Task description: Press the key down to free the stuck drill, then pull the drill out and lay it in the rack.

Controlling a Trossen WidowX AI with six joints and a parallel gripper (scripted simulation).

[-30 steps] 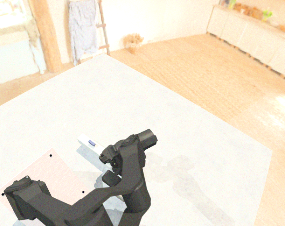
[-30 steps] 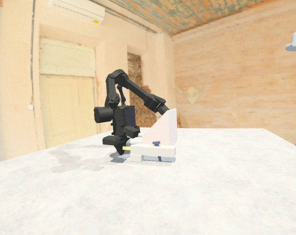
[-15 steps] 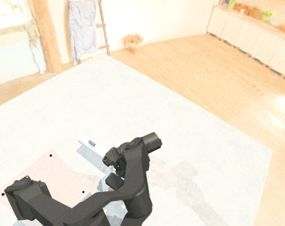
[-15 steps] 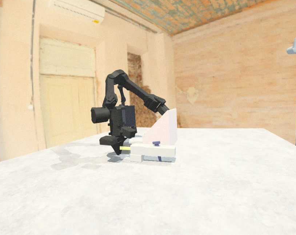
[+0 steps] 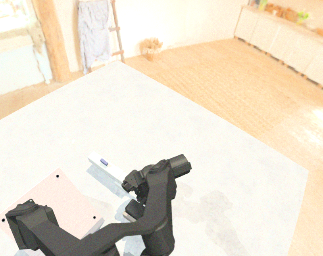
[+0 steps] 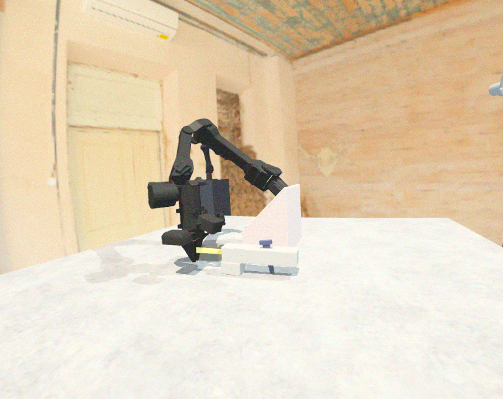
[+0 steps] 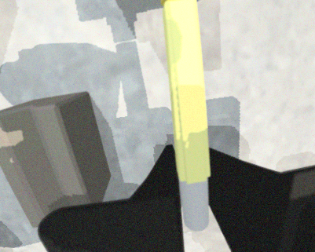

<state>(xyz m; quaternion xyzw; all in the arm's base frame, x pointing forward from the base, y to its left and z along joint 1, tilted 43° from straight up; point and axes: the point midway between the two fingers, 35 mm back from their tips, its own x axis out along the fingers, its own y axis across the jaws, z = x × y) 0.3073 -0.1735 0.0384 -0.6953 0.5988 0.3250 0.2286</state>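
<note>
Right now my gripper tip is 4 cm to the right of the drill, 3 cm below it and 1 cm past it. From my gripper tip the other things lie so: white block (17 cm to the left, 3 cm behind, 2 cm above); grey rack (8 cm behind); blue key (20 cm to the left, 4 cm behind, 3 cm above).
</note>
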